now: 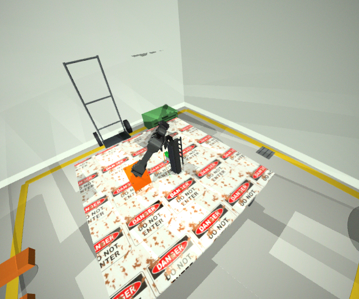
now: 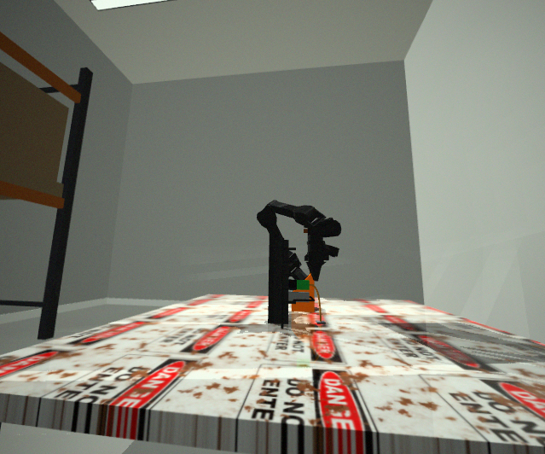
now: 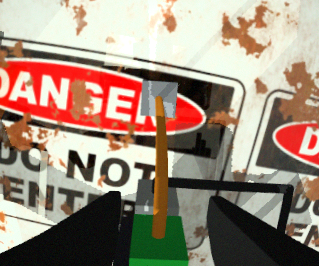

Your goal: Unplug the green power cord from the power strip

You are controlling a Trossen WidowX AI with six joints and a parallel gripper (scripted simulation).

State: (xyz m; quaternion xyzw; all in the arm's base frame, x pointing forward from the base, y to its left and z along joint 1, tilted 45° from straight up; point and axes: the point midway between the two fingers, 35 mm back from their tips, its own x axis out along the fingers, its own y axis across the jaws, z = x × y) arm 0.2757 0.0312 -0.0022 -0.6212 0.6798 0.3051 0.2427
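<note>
Right now the green plug is 7 cm to the right of my gripper tip, 1 cm below it and 1 cm ahead of it.
</note>
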